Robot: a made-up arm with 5 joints.
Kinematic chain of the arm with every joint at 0, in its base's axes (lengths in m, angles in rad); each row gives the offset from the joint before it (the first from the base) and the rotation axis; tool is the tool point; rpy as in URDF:
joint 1: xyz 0 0 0.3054 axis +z
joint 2: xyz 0 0 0 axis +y
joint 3: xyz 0.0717 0 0.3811 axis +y
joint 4: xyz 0.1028 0 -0.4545 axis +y
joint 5: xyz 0.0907 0 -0.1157 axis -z
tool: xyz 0 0 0 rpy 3.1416 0 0
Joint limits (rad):
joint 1: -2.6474..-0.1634
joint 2: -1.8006..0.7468
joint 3: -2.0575..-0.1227
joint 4: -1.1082..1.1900
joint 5: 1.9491..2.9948
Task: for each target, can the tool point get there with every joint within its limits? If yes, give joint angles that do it. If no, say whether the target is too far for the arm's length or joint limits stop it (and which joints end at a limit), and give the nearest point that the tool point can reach.
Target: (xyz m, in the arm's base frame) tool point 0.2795 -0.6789 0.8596
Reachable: yes | joints -1.1803 0.3165 -1.8810 -0.2334 2.2737
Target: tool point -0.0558 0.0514 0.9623
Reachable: yes | joints -0.7445 -1.4036 -1.1392 0.9834 2.1503
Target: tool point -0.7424 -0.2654 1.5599
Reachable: no: too far | nearest point -0.4427 -0.2385 1.1148 | short by 0.537 m
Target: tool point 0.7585 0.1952 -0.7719
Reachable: no: too far | nearest point 0.4863 -0.0802 -0.0492 | short by 0.820 m
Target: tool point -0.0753 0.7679 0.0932
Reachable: no: joint limits stop it (at a limit: joint 2, joint 3, joint 4) | nearest point -0.0832 0.8486 0.4468 | short by 0.363 m
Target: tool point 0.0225 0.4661 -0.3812
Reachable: no: joint limits stop it (at a limit: joint 1, joint 2) | nearest point 0.0837 -0.0138 -0.0332 | short by 0.596 m
